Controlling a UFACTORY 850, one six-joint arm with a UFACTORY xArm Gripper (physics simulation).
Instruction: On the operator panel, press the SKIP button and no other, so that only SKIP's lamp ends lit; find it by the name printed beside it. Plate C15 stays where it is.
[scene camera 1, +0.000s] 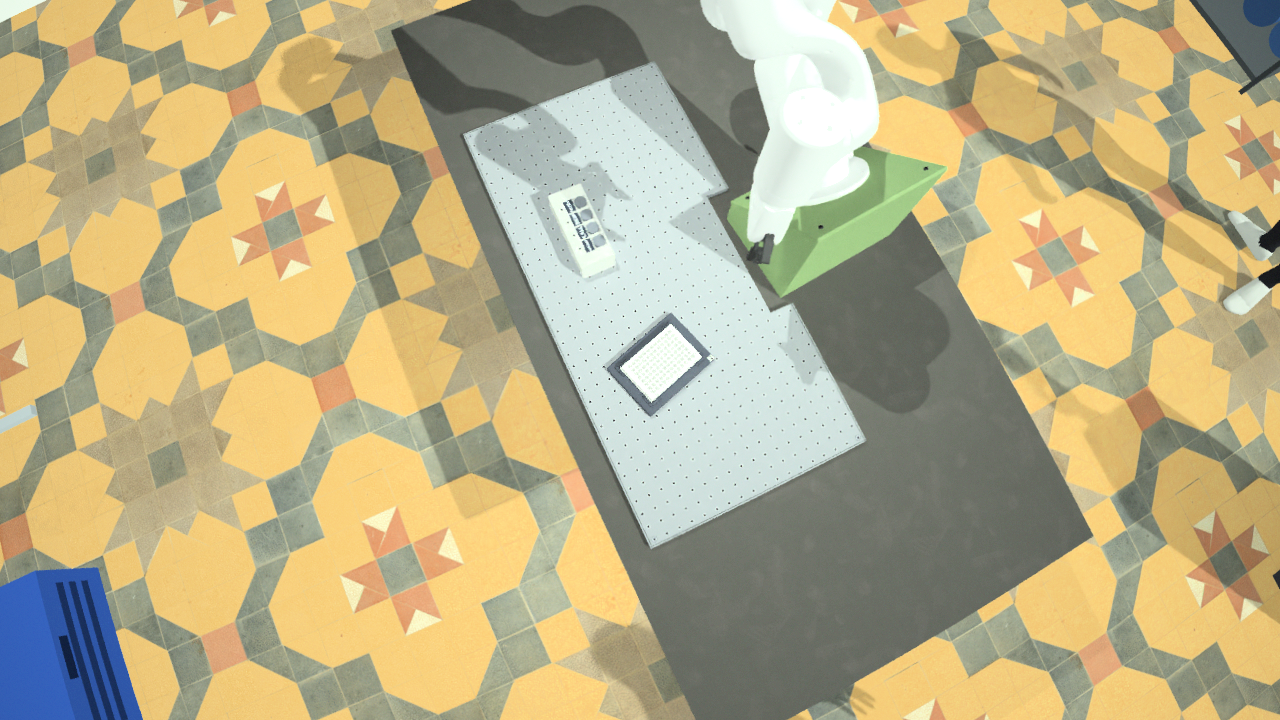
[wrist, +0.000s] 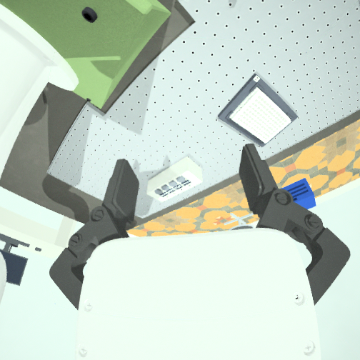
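Note:
The operator panel (scene camera 1: 595, 262) (wrist: 191, 166) is a white block on the perforated board, with a row of round grey buttons and dark name labels beside them. The names are too small to read, and I cannot tell whether any lamp is lit. A white plate with a fine grid (scene camera 1: 662, 361) (wrist: 261, 116) sits in a dark frame (scene camera 1: 650, 408) (wrist: 241, 95), apart from the panel; no C15 label is readable. My gripper (scene camera 1: 761, 250) (wrist: 185, 163) is open and empty, raised by the green base, well to the panel's side and touching neither the panel nor the plate.
The light perforated board (scene camera 1: 733, 447) (wrist: 310, 40) lies on a dark mat (scene camera 1: 895, 537). The green base (scene camera 1: 859, 223) (wrist: 125, 25) under the arm stands at the board's notched edge. A blue cabinet (scene camera 1: 35, 635) (wrist: 301, 194) stands on the patterned floor, away from the board.

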